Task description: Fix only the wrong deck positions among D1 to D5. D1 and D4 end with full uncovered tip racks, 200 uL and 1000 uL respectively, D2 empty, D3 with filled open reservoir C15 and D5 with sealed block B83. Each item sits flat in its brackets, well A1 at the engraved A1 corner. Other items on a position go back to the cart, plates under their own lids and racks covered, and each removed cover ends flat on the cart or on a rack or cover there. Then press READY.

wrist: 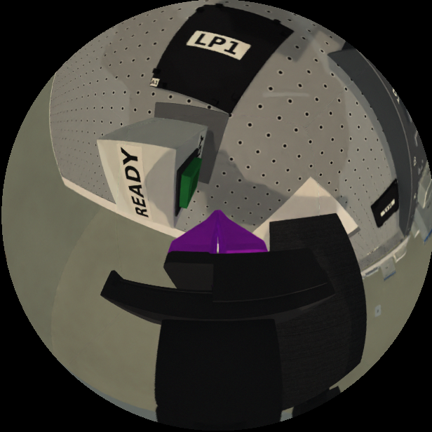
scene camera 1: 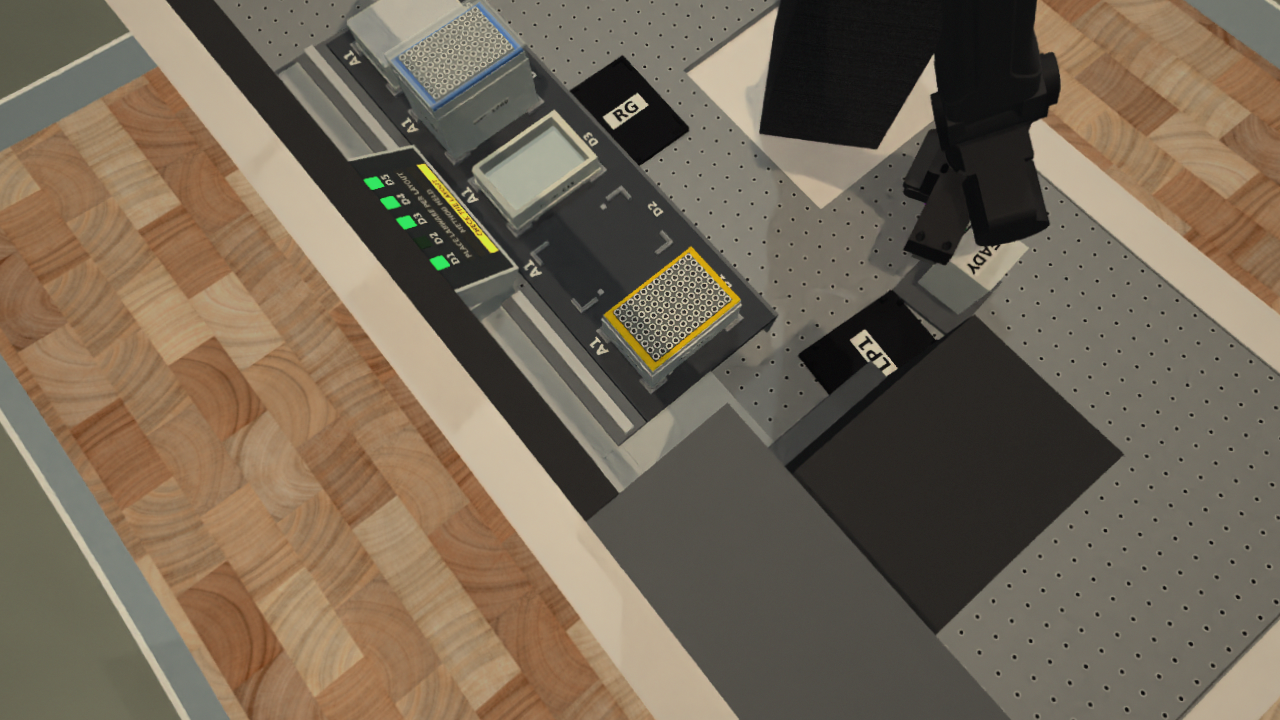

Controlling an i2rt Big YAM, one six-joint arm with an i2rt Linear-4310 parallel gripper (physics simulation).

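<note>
On the deck, a yellow-rimmed uncovered tip rack (scene camera 1: 675,308) sits at D1, and D2 is bare between its brackets. A pale open reservoir (scene camera 1: 537,168) sits at D3. A blue-rimmed uncovered tip rack (scene camera 1: 458,55) stands at D4 and partly hides a light-topped item (scene camera 1: 374,25) at D5, whose label is not readable. The white READY box (scene camera 1: 957,282) (wrist: 137,175) stands near the arm; its green button (wrist: 190,183) faces right in the wrist view. My gripper (wrist: 217,214) is shut and empty, with its purple tips apart from the button, below and right of it in the wrist view.
The LP1 pad (scene camera 1: 872,344) (wrist: 220,65) lies beside the READY box. The RG pad (scene camera 1: 644,134) lies beside the deck. The status panel (scene camera 1: 483,277) shows green lamps for D1, D3, D4 and D5 and a dark one for D2. A large dark box (scene camera 1: 957,465) stands near LP1.
</note>
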